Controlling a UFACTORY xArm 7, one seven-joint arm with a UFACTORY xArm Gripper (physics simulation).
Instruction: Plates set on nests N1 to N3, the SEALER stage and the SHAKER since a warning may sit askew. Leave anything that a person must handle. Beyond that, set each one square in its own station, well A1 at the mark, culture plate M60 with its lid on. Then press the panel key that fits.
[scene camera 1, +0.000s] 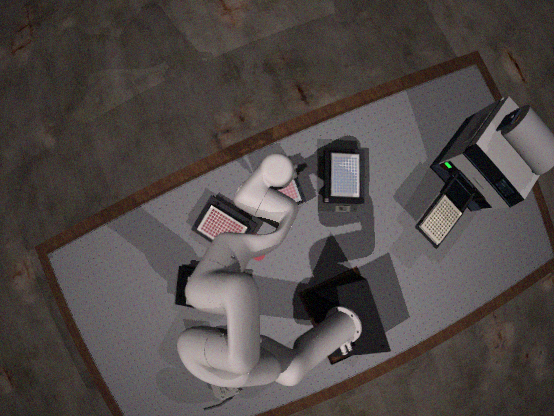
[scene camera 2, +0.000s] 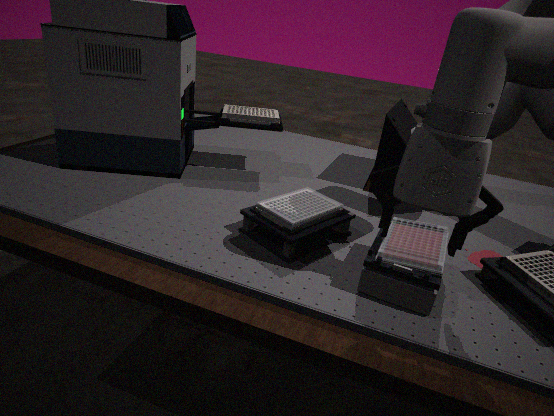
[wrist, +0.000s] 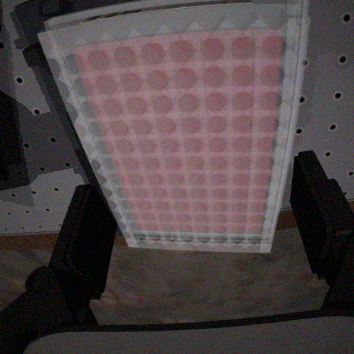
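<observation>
My gripper (scene camera 2: 420, 235) (wrist: 194, 191) is open, its fingers on either side of a lidded pink plate (scene camera 1: 290, 191) (scene camera 2: 415, 245) (wrist: 185, 130), with nothing gripped. That plate sits on a dark nest and looks tilted against it in scene camera 2. A red-welled plate (scene camera 1: 221, 223) (scene camera 2: 537, 267) lies on another dark nest, partly cut off in scene camera 2. A pale blue-grey plate (scene camera 1: 345, 175) (scene camera 2: 300, 207) sits off-centre on a black legged station (scene camera 1: 327, 192) (scene camera 2: 288, 241). A cream plate (scene camera 1: 441, 220) (scene camera 2: 250, 113) rests on the extended stage of the large machine (scene camera 1: 492, 155) (scene camera 2: 117, 100).
The machine shows a green light (scene camera 1: 448, 165) (scene camera 2: 182, 114). A dark box-like object (scene camera 1: 367, 310) (scene camera 2: 392, 145) stands near the arm base. Another black nest (scene camera 1: 184, 285) and a pale small device (scene camera 1: 225, 392) are partly hidden by the arm. A red disc (scene camera 1: 258, 258) (scene camera 2: 484, 258) marks the table.
</observation>
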